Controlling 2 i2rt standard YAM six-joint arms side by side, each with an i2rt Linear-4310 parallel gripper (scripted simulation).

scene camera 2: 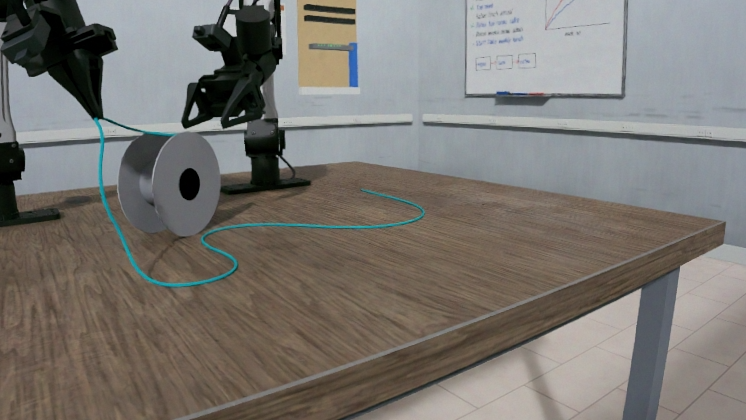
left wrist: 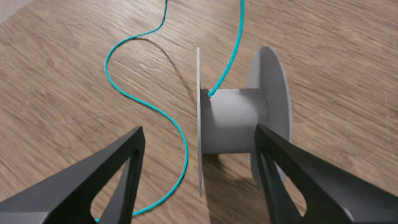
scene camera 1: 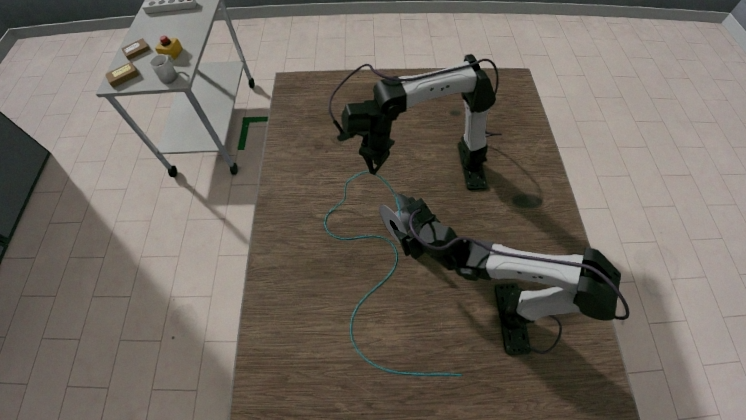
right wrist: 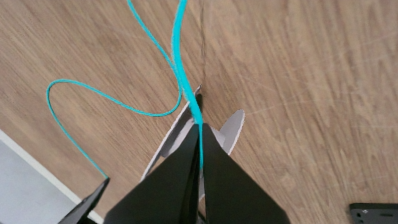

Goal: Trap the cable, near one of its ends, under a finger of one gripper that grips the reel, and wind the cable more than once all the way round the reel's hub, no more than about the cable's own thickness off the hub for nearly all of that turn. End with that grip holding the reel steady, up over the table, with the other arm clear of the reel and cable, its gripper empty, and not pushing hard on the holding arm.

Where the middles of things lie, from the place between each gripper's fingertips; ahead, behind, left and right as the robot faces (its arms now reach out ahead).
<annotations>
Right now my right hand (scene camera 2: 99, 119) is 11 cm to the right of the grey reel (scene camera 2: 178, 184), 11 cm above it and 8 cm past it.
The grey reel lies 60 mm to the right of my left hand (scene camera 2: 202, 125) and 90 mm below it.
</annotations>
